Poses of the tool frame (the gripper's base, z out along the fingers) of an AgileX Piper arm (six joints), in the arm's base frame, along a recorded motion.
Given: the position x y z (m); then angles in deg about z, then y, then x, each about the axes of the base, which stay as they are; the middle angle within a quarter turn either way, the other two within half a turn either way.
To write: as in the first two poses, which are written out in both.
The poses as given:
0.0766 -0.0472 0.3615 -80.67 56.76 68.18
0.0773 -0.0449 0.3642 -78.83 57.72 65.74
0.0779 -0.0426 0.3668 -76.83 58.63 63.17
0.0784 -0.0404 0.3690 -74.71 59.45 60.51
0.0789 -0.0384 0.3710 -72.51 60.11 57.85
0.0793 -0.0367 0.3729 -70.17 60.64 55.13
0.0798 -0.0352 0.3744 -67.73 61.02 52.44
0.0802 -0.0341 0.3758 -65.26 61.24 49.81
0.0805 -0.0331 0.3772 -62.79 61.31 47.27
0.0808 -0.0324 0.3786 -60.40 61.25 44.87
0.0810 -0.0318 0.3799 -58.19 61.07 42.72
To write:
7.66 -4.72 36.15 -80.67 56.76 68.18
7.73 -4.49 36.42 -78.83 57.72 65.74
7.79 -4.26 36.68 -76.83 58.63 63.17
7.84 -4.04 36.90 -74.71 59.45 60.51
7.89 -3.84 37.10 -72.51 60.11 57.85
7.93 -3.67 37.29 -70.17 60.64 55.13
7.98 -3.52 37.44 -67.73 61.02 52.44
8.02 -3.41 37.58 -65.26 61.24 49.81
8.05 -3.31 37.72 -62.79 61.31 47.27
8.08 -3.24 37.86 -60.40 61.25 44.87
8.10 -3.18 37.99 -58.19 61.07 42.72

